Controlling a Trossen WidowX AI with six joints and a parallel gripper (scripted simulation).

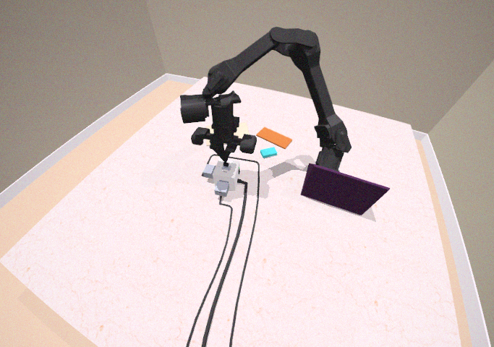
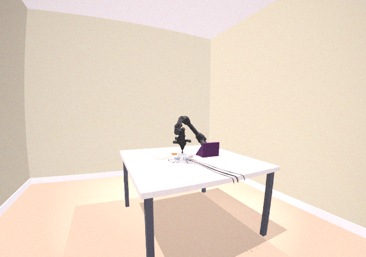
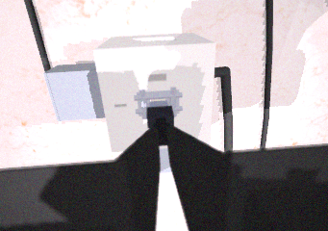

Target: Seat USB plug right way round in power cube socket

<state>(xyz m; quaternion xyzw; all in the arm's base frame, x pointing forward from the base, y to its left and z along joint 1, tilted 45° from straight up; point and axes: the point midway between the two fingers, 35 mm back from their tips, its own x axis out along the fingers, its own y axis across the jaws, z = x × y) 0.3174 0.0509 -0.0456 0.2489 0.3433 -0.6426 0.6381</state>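
My gripper tip is now 20 mm above the black USB plug. Also, from my gripper tip: grey socket 50 mm below; then pale card 250 mm to the right, 110 mm below, 110 mm ahead; then teal block 190 mm to the right, 110 mm below, 110 mm behind.
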